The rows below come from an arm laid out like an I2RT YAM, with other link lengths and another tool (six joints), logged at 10 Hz.
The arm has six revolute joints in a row. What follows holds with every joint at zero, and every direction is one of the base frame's. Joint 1 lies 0.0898 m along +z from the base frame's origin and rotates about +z. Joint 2 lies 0.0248 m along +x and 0.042 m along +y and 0.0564 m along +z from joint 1 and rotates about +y. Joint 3 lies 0.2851 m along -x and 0.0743 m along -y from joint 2 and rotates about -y. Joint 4 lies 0.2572 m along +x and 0.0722 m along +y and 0.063 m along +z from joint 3 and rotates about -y. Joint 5 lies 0.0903 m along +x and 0.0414 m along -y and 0.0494 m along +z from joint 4 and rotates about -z. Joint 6 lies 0.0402 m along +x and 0.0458 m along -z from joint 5 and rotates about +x. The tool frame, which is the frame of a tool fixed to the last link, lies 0.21 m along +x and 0.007 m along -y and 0.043 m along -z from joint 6; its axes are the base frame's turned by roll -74.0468, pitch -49.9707 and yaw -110.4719 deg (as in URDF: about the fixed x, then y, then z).
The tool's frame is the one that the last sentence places.
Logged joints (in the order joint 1, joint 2, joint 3, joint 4, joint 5, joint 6), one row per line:
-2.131, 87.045, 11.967, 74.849, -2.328, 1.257
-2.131, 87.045, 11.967, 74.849, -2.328, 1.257
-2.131, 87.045, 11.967, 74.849, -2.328, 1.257
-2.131, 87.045, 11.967, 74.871, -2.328, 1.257
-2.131, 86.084, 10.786, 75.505, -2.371, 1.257
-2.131, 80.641, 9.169, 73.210, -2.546, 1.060
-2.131, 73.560, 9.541, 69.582, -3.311, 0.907
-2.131, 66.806, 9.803, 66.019, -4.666, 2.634
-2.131, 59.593, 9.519, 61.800, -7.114, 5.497
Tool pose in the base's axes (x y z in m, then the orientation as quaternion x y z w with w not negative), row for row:
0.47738, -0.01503, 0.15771, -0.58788, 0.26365, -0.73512, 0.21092
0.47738, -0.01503, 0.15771, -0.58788, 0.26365, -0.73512, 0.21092
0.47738, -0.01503, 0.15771, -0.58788, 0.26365, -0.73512, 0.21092
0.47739, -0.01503, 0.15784, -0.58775, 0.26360, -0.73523, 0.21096
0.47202, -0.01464, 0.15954, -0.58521, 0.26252, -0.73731, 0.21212
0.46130, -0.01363, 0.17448, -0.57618, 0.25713, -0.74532, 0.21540
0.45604, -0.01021, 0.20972, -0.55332, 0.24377, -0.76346, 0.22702
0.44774, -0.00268, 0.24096, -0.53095, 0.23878, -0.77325, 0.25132
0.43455, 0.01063, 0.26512, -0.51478, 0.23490, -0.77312, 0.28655
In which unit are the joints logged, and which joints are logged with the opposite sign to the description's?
The joints are logged in degrees. Opposite sign: none.
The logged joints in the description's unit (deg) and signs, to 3 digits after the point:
-2.131, 87.045, 11.967, 74.849, -2.328, 1.257
-2.131, 87.045, 11.967, 74.849, -2.328, 1.257
-2.131, 87.045, 11.967, 74.849, -2.328, 1.257
-2.131, 87.045, 11.967, 74.871, -2.328, 1.257
-2.131, 86.084, 10.786, 75.505, -2.371, 1.257
-2.131, 80.641, 9.169, 73.210, -2.546, 1.060
-2.131, 73.560, 9.541, 69.582, -3.311, 0.907
-2.131, 66.806, 9.803, 66.019, -4.666, 2.634
-2.131, 59.593, 9.519, 61.800, -7.114, 5.497

